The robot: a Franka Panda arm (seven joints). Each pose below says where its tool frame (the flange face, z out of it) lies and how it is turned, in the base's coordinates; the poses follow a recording.
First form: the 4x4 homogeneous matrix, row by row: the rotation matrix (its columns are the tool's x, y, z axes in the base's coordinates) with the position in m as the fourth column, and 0 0 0 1 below. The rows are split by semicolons.
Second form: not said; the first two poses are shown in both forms.
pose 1, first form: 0.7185 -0.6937 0.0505 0.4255; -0.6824 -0.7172 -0.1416 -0.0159; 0.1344 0.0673 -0.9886 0.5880; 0 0 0 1
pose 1, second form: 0.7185 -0.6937 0.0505 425.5; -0.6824 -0.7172 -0.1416 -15.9; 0.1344 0.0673 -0.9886 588.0; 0 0 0 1
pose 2, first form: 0.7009 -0.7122 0.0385 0.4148; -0.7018 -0.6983 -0.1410 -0.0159; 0.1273 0.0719 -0.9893 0.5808; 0 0 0 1
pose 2, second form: 0.7009 -0.7122 0.0385 414.8; -0.7018 -0.6983 -0.1410 -15.9; 0.1273 0.0719 -0.9893 580.8; 0 0 0 1
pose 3, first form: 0.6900 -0.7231 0.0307 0.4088; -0.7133 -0.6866 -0.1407 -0.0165; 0.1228 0.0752 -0.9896 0.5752; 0 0 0 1
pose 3, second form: 0.6900 -0.7231 0.0307 408.8; -0.7133 -0.6866 -0.1407 -16.5; 0.1228 0.0752 -0.9896 575.2; 0 0 0 1
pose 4, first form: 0.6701 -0.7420 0.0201 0.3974; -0.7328 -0.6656 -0.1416 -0.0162; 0.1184 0.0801 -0.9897 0.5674; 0 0 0 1
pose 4, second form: 0.6701 -0.7420 0.0201 397.4; -0.7328 -0.6656 -0.1416 -16.2; 0.1184 0.0801 -0.9897 567.4; 0 0 0 1
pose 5, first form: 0.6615 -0.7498 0.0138 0.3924; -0.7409 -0.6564 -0.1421 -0.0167; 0.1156 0.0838 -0.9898 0.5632; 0 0 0 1
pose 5, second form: 0.6615 -0.7498 0.0138 392.4; -0.7409 -0.6564 -0.1421 -16.7; 0.1156 0.0838 -0.9898 563.2; 0 0 0 1
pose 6, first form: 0.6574 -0.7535 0.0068 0.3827; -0.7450 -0.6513 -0.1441 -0.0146; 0.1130 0.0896 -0.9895 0.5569; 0 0 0 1
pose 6, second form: 0.6574 -0.7535 0.0068 382.7; -0.7450 -0.6513 -0.1441 -14.6; 0.1130 0.0896 -0.9895 556.9; 0 0 0 1
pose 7, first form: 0.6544 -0.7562 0.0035 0.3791; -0.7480 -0.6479 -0.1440 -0.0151; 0.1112 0.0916 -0.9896 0.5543; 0 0 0 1
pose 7, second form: 0.6544 -0.7562 0.0035 379.1; -0.7480 -0.6479 -0.1440 -15.1; 0.1112 0.0916 -0.9896 554.3; 0 0 0 1
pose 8, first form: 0.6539 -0.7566 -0.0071 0.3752; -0.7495 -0.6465 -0.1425 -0.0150; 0.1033 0.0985 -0.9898 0.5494; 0 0 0 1
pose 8, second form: 0.6539 -0.7566 -0.0071 375.2; -0.7495 -0.6465 -0.1425 -15.0; 0.1033 0.0985 -0.9898 549.4; 0 0 0 1
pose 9, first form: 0.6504 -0.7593 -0.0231 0.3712; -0.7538 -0.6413 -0.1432 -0.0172; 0.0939 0.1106 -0.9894 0.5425; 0 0 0 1
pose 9, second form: 0.6504 -0.7593 -0.0231 371.2; -0.7538 -0.6413 -0.1432 -17.2; 0.0939 0.1106 -0.9894 542.5; 0 0 0 1
